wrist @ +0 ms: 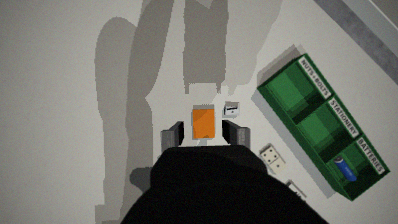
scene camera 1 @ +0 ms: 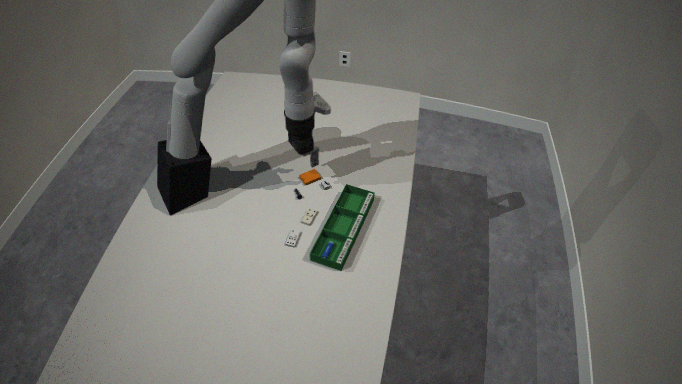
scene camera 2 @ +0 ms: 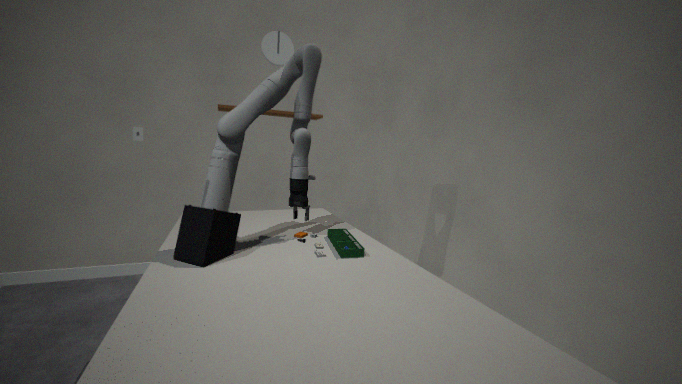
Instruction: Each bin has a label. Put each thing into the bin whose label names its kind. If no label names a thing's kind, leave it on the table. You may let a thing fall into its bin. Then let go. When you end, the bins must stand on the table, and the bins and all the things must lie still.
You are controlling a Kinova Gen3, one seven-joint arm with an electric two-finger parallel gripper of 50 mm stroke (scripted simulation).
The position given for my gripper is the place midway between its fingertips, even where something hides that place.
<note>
I see my gripper (scene camera 1: 309, 159) and a green three-part bin (scene camera 1: 350, 211).
The green three-part bin is seen too in the wrist view (wrist: 296, 86) and in scene camera 2 (scene camera 2: 339, 239). My gripper shows as well in the wrist view (wrist: 203, 128).
</note>
